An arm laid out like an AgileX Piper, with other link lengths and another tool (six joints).
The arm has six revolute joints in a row. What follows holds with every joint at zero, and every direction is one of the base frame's.
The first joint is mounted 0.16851 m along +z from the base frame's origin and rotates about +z.
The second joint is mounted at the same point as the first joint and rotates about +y.
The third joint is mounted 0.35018 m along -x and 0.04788 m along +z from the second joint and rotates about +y.
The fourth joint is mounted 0.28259 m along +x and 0.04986 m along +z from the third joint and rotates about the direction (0.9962, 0, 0.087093).
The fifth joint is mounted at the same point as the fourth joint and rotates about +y.
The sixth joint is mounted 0.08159 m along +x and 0.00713 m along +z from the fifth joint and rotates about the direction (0.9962, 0, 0.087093).
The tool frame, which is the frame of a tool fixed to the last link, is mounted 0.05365 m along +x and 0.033 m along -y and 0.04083 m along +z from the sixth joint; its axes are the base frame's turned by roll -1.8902, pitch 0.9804 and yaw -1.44 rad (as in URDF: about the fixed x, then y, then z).
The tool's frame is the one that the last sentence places.
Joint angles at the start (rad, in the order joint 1, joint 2, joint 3, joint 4, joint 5, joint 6):
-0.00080 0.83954 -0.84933 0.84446 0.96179 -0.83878
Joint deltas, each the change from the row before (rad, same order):
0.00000 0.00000 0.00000 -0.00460 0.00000 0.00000
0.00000 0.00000 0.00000 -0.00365 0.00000 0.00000
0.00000 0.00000 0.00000 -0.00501 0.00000 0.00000
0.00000 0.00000 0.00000 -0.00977 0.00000 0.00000
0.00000 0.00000 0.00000 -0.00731 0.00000 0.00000
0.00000 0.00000 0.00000 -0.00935 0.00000 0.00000
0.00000 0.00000 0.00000 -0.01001 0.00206 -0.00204
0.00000 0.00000 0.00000 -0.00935 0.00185 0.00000
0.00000 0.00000 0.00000 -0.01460 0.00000 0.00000
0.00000 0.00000 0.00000 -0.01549 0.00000 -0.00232
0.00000 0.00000 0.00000 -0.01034 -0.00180 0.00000
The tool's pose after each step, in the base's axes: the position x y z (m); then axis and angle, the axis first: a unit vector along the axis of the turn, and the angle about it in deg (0 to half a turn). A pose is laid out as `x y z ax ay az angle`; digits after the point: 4 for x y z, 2 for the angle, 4 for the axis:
0.2079 0.0671 0.4716 -0.6292 0.7257 0.2784 136.68
0.2079 0.0669 0.4713 -0.6295 0.7260 0.2769 136.81
0.2080 0.0666 0.4710 -0.6300 0.7264 0.2748 136.98
0.2080 0.0661 0.4704 -0.6308 0.7272 0.2708 137.31
0.2081 0.0657 0.4699 -0.6314 0.7277 0.2678 137.57
0.2081 0.0652 0.4693 -0.6322 0.7285 0.2639 137.89
0.2080 0.0649 0.4685 -0.6340 0.7284 0.2598 138.34
0.2079 0.0645 0.4677 -0.6349 0.7288 0.2565 138.74
0.2080 0.0636 0.4668 -0.6360 0.7299 0.2505 139.25
0.2081 0.0628 0.4659 -0.6381 0.7305 0.2434 139.81
0.2083 0.0620 0.4654 -0.6387 0.7315 0.2387 140.09

